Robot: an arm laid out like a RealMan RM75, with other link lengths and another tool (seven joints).
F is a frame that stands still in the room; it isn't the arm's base.
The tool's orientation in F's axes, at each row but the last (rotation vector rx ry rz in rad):
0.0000 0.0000 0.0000
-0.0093 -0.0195 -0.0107
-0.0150 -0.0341 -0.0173
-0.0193 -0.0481 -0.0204
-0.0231 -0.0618 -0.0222
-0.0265 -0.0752 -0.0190
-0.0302 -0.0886 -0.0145
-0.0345 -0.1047 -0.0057
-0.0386 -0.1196 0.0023
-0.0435 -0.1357 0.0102
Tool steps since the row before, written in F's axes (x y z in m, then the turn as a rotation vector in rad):
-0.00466 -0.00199 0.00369 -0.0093 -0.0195 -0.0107
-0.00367 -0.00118 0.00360 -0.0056 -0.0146 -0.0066
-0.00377 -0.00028 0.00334 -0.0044 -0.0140 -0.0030
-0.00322 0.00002 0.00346 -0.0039 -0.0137 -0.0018
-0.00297 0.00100 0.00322 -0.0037 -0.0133 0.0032
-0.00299 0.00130 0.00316 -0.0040 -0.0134 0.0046
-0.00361 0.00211 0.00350 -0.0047 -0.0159 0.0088
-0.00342 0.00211 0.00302 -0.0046 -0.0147 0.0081
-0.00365 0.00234 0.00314 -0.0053 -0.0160 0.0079
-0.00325 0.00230 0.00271 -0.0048 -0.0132 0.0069
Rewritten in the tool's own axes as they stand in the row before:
-0.00466 -0.00199 0.00369 -0.0093 -0.0195 -0.0107
-0.00359 -0.00125 0.00366 -0.0056 -0.0146 -0.0066
-0.00365 -0.00040 0.00346 -0.0043 -0.0140 -0.0031
-0.00305 -0.00011 0.00361 -0.0037 -0.0137 -0.0019
-0.00279 0.00086 0.00342 -0.0032 -0.0134 0.0031
-0.00277 0.00116 0.00341 -0.0034 -0.0136 0.0045
-0.00331 0.00195 0.00387 -0.0037 -0.0162 0.0087
-0.00309 0.00198 0.00343 -0.0037 -0.0150 0.0080
-0.00324 0.00222 0.00364 -0.0044 -0.0163 0.0079
-0.00282 0.00220 0.00322 -0.0040 -0.0135 0.0069

